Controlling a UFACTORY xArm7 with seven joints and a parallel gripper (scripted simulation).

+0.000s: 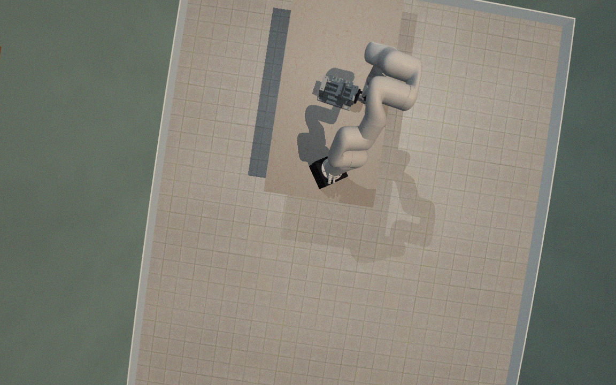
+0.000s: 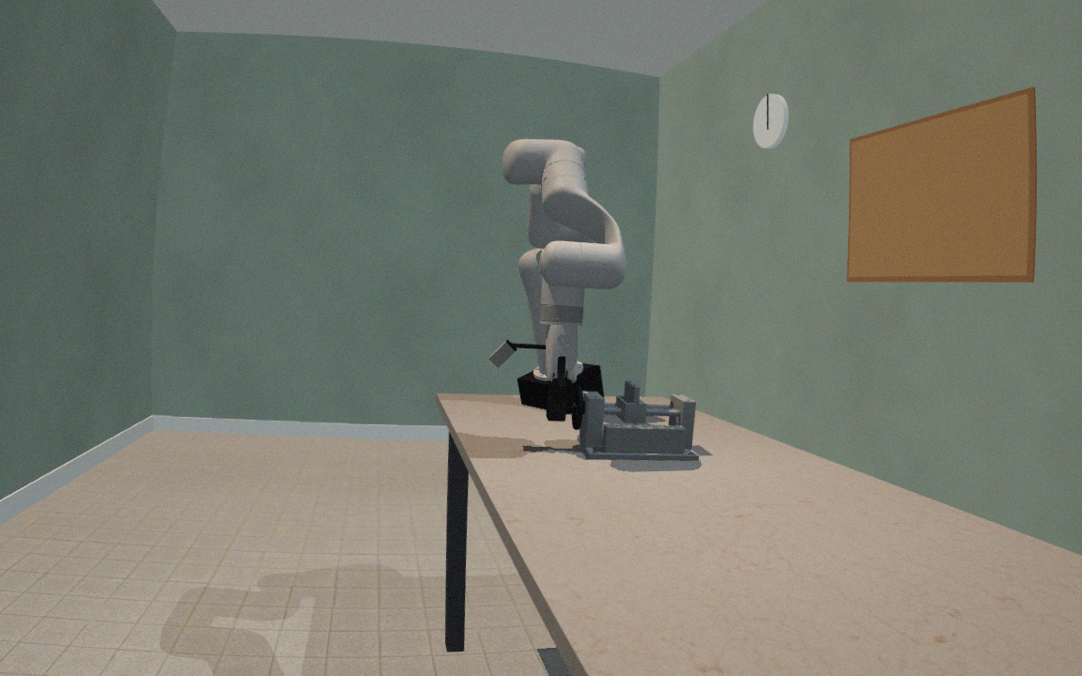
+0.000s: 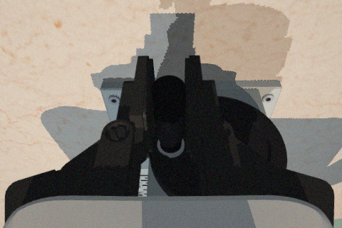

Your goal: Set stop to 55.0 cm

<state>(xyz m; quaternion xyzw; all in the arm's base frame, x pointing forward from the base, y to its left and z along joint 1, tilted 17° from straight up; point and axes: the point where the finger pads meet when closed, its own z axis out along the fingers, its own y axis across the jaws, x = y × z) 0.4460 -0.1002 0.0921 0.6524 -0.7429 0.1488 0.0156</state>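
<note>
Right now the stop block is 10 mm ahead of my hand, 140 mm to the left of it and 10 mm above it. Also, from my hand: crank handle 10 mm to the left; black handwheel 30 mm to the left.
</note>
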